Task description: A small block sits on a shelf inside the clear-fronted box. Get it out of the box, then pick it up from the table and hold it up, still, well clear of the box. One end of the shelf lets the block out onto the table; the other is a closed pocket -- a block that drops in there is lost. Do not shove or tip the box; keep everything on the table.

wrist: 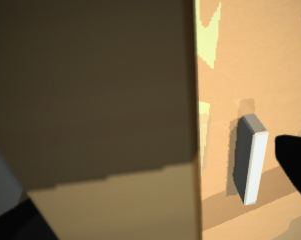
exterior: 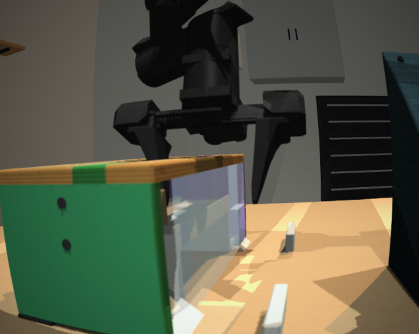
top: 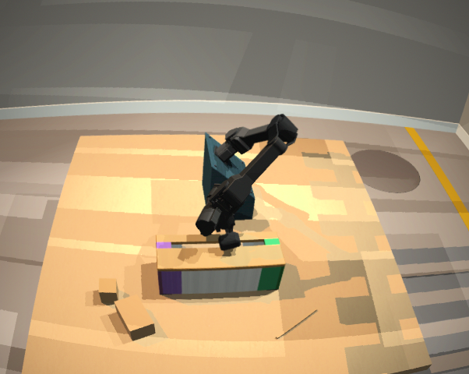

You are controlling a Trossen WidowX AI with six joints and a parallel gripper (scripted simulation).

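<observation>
My gripper tip is 5 cm short of the block and 3 cm to the right of it. Round my gripper tip: thin rod: 26 cm ahead, 22 cm to the left, 8 cm below; box: 4 cm ahead, 5 cm to the right, 2 cm below.
</observation>
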